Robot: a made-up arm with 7 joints. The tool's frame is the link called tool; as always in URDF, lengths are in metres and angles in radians.
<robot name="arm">
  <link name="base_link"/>
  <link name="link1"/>
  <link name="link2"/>
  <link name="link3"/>
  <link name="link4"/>
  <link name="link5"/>
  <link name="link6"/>
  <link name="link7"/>
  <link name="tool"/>
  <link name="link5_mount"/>
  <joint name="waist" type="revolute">
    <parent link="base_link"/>
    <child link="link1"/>
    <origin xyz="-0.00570 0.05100 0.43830" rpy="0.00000 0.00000 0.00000"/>
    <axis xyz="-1 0 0"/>
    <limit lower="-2.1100" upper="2.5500" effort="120" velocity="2.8"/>
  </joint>
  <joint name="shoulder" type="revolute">
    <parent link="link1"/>
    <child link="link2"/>
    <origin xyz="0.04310 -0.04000 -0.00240" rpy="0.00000 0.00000 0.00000"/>
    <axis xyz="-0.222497 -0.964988 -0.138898"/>
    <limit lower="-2.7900" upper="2.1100" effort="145" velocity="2.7"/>
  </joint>
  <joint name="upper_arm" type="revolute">
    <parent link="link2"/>
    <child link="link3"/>
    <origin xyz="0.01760 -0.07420 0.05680" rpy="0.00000 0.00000 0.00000"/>
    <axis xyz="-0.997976 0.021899 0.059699"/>
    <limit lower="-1.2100" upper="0.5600" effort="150" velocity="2.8"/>
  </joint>
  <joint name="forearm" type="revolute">
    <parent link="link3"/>
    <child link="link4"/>
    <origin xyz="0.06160 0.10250 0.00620" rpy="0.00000 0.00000 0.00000"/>
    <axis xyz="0 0 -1"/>
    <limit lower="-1.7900" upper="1.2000" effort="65" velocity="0.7"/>
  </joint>
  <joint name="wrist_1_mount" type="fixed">
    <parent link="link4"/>
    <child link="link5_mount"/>
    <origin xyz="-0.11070 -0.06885 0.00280" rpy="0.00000 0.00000 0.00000"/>
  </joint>
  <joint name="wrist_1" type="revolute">
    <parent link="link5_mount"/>
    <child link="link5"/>
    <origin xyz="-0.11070 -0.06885 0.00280" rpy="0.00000 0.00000 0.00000"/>
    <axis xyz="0 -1 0"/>
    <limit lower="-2.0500" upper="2.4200" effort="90" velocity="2.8"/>
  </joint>
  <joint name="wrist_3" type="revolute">
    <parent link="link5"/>
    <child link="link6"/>
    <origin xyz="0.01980 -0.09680 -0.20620" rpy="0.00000 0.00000 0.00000"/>
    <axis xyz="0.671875 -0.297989 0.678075"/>
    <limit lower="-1.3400" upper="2.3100" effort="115" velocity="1.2"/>
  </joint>
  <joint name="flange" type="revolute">
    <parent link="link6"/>
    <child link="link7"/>
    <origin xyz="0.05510 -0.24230 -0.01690" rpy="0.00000 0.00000 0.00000"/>
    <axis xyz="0 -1 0"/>
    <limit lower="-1.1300" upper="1.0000" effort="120" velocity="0.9"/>
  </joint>
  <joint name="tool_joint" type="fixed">
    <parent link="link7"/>
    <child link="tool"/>
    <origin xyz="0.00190 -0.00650 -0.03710" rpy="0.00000 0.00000 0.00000"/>
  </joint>
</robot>
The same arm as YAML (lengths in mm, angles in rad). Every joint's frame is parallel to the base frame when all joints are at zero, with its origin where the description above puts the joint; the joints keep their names.
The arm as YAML. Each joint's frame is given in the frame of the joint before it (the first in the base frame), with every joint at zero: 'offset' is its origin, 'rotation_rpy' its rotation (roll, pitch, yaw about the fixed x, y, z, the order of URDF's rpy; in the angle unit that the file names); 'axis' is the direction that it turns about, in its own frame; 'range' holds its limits. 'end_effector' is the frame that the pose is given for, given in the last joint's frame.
length_unit: mm
angle_unit: rad
chain:
  - id: waist
    offset: [-5.7, 51.0, 438.3]
    rotation_rpy: [0.0, 0.0, 0.0]
    axis: "-x"
    range: [-2.11, 2.55]
  - id: shoulder
    offset: [43.1, -40.0, -2.4]
    rotation_rpy: [0.0, 0.0, 0.0]
    axis: [-0.222497, -0.964988, -0.138898]
    range: [-2.79, 2.11]
  - id: upper_arm
    offset: [17.6, -74.2, 56.8]
    rotation_rpy: [0.0, 0.0, 0.0]
    axis: [-0.997976, 0.021899, 0.059699]
    range: [-1.21, 0.56]
  - id: forearm
    offset: [61.6, 102.5, 6.2]
    rotation_rpy: [0.0, 0.0, 0.0]
    axis: "-z"
    range: [-1.79, 1.2]
  - id: wrist_1
    offset: [-221.4, -137.7, 5.6]
    rotation_rpy: [0.0, 0.0, 0.0]
    axis: "-y"
    range: [-2.05, 2.42]
  - id: wrist_3
    offset: [19.8, -96.8, -206.2]
    rotation_rpy: [0.0, 0.0, 0.0]
    axis: [0.671875, -0.297989, 0.678075]
    range: [-1.34, 2.31]
  - id: flange
    offset: [55.1, -242.3, -16.9]
    rotation_rpy: [0.0, 0.0, 0.0]
    axis: "-y"
    range: [-1.13, 1.0]
end_effector:
  offset: [1.9, -6.5, -37.1]
  rotation_rpy: [0.0, 0.0, 0.0]

